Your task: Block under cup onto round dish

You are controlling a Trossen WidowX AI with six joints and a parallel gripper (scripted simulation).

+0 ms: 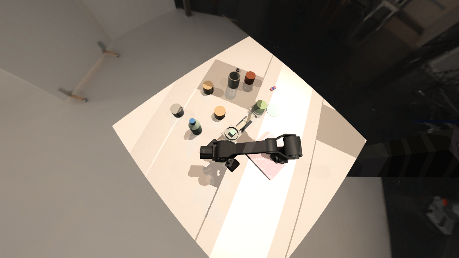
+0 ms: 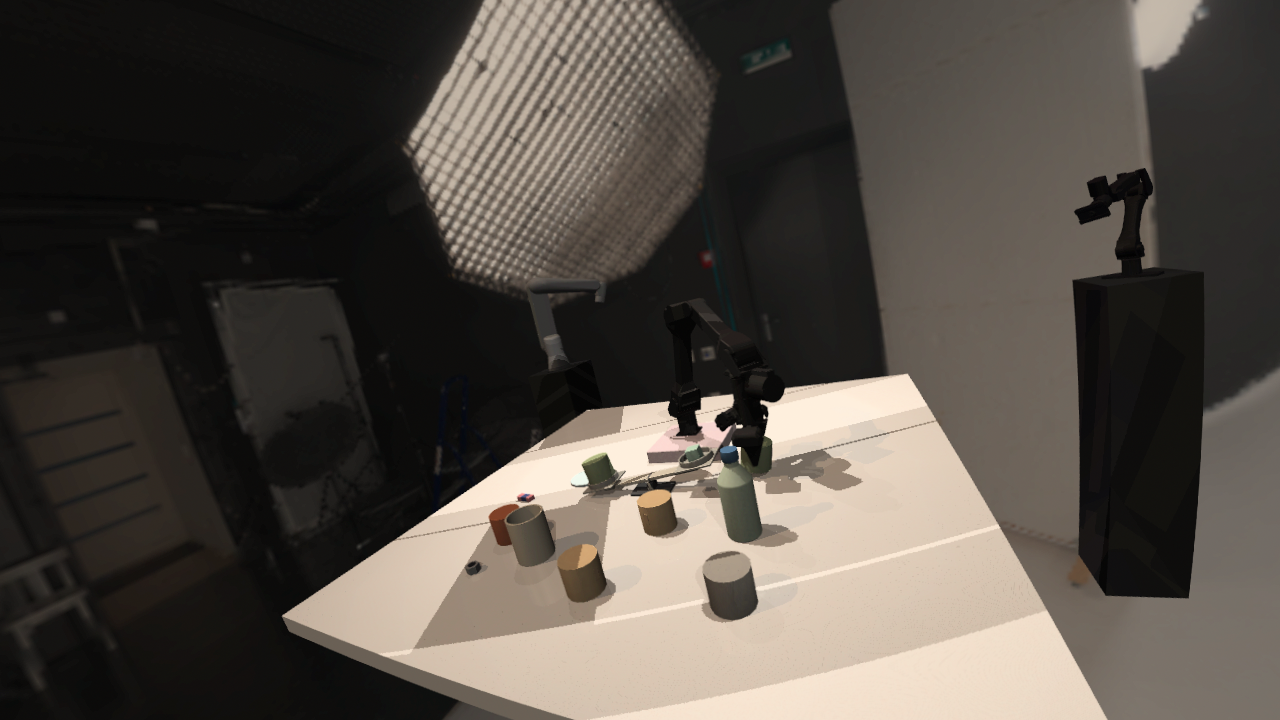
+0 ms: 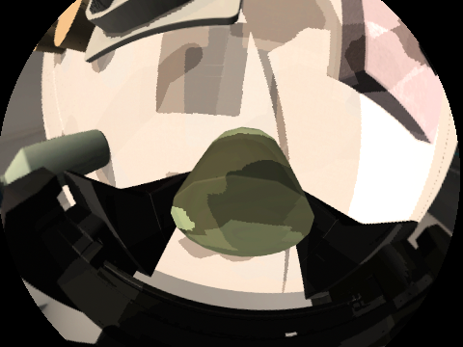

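Right now the pale green block is 7 cm ahead of my gripper tip, 12 cm to the right of it and 5 cm above it. Also, from my gripper tip: bottle with blue cap (23 cm ahead, 2 cm to the left, 7 cm above); then pale blue round dish (3 cm ahead, 48 cm to the right, 4 cm below); then grey cylinder (40 cm ahead, 3 cm to the left).
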